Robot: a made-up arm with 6 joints. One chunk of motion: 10 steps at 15 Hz.
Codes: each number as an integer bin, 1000 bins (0 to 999) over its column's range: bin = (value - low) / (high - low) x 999, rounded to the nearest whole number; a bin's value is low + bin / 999 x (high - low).
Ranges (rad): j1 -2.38..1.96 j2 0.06..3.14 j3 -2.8..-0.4 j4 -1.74..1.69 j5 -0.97..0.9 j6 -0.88..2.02
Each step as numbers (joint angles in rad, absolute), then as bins.
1 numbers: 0.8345 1.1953 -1.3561 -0.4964 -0.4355 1.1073
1 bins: 740 368 601 362 286 685
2 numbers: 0.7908 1.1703 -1.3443 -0.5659 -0.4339 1.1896
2 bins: 730 360 606 342 286 713
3 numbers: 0.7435 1.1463 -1.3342 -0.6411 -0.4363 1.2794
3 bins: 719 352 610 320 285 744
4 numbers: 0.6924 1.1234 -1.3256 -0.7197 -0.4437 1.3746
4 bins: 707 345 614 297 281 777
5 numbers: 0.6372 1.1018 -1.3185 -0.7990 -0.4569 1.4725
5 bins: 695 338 617 274 274 810
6 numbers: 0.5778 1.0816 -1.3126 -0.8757 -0.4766 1.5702
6 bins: 681 331 619 252 264 844
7 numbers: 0.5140 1.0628 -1.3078 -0.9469 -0.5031 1.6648
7 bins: 666 325 621 231 249 877
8 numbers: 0.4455 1.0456 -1.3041 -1.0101 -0.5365 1.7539
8 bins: 650 320 623 213 232 907
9 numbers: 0.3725 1.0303 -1.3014 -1.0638 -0.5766 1.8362
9 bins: 634 315 624 197 210 936
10 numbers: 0.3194 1.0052 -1.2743 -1.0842 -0.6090 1.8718
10 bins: 621 307 635 191 193 948
